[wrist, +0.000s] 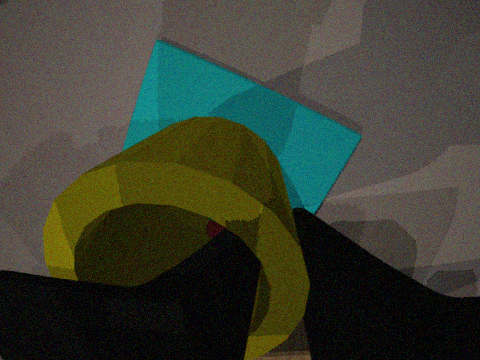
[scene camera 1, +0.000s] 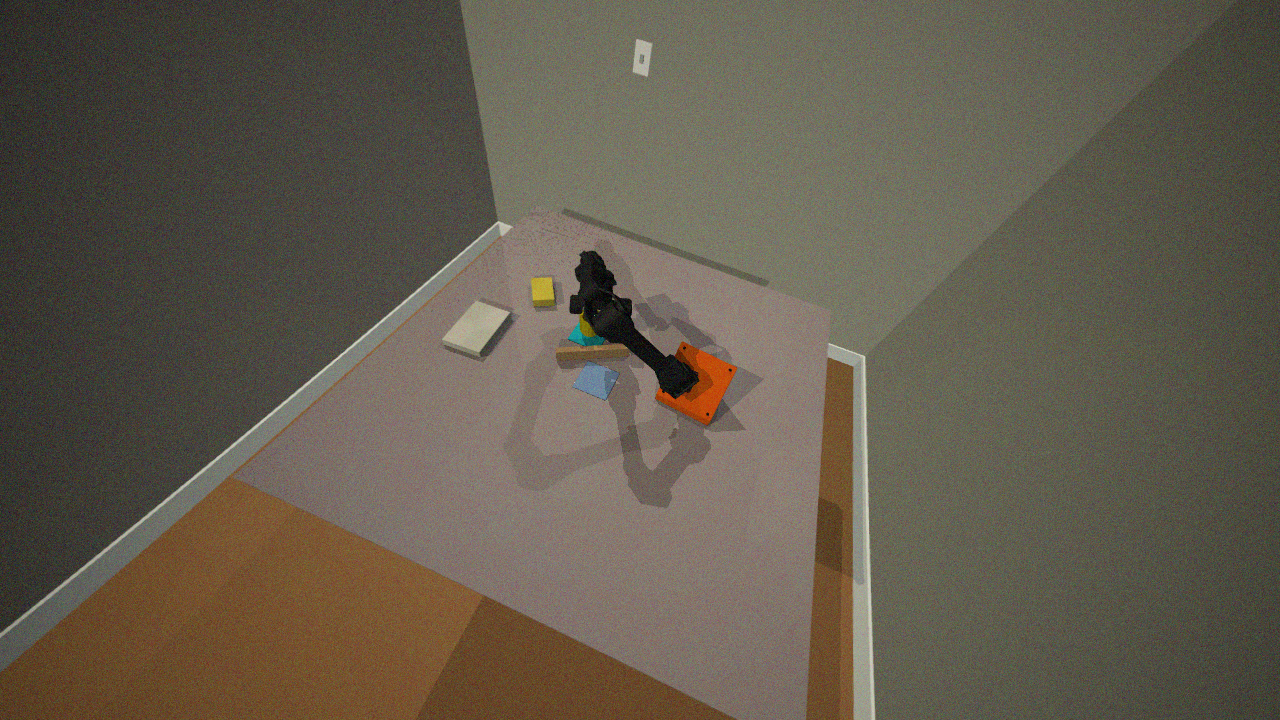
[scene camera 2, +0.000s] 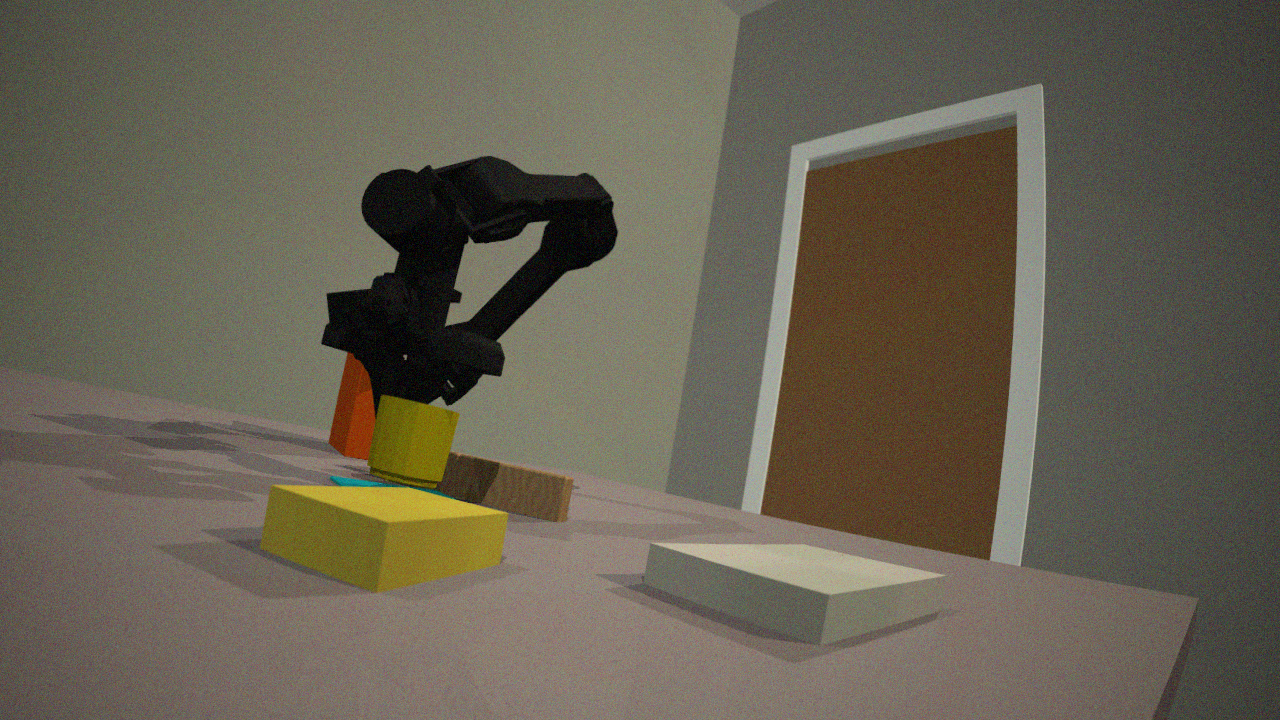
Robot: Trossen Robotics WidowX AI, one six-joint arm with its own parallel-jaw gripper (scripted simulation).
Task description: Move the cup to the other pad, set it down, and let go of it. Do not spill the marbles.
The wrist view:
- my gripper: 276,219
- cup: 124,222
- cyan pad: 312,149
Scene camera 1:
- flat white block: 475,331
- wooden block: 616,350
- light blue pad: 596,380
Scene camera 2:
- cup: 411,441
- yellow block: 379,538
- flat white block: 821,596
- wooden block: 545,495
